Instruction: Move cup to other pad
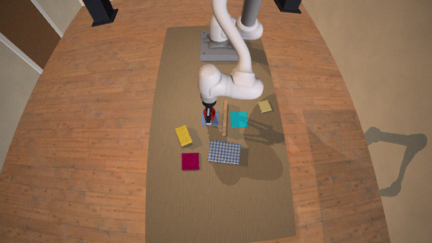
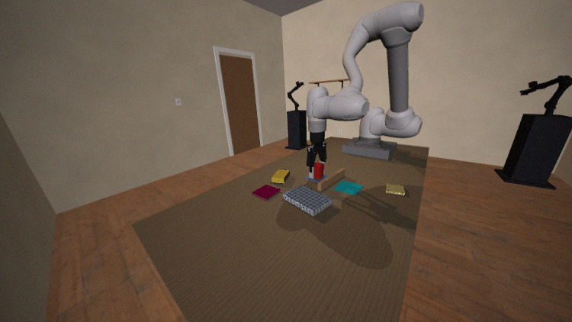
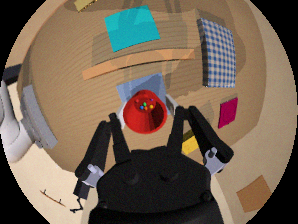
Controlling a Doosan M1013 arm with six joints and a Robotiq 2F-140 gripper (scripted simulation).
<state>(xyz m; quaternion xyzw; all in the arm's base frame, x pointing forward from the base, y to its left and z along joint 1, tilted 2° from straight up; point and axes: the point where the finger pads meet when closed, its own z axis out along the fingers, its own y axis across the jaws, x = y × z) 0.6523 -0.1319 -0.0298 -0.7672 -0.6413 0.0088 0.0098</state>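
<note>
My gripper is now 2 cm above the red cup. The rest, counted from my hand: teal pad (18 cm to the left, 5 cm below, 3 cm ahead); wooden rail (9 cm to the left, 3 cm below, 1 cm ahead); yellow sponge block (17 cm to the right, 11 cm ahead, 3 cm below).
</note>
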